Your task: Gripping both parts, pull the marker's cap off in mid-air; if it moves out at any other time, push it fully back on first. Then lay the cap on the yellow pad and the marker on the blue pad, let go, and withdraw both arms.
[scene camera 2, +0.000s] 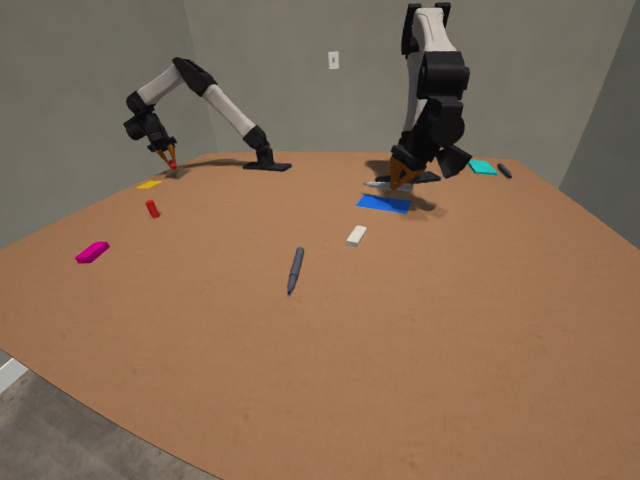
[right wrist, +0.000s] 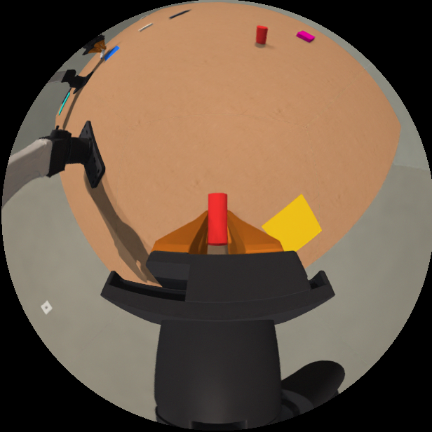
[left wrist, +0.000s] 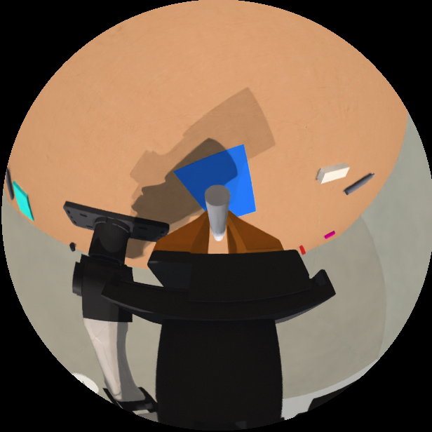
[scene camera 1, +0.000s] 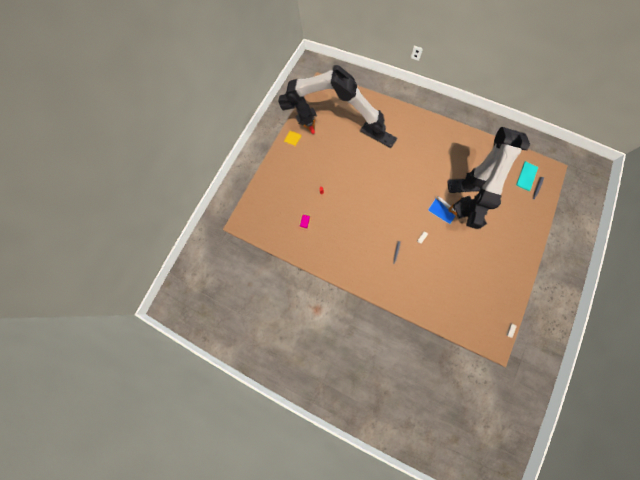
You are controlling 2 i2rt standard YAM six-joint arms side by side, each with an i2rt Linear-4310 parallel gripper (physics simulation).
Scene:
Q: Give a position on a yellow pad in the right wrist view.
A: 295,225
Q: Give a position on a blue pad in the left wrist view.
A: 229,167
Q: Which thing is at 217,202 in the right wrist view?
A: A red cap.

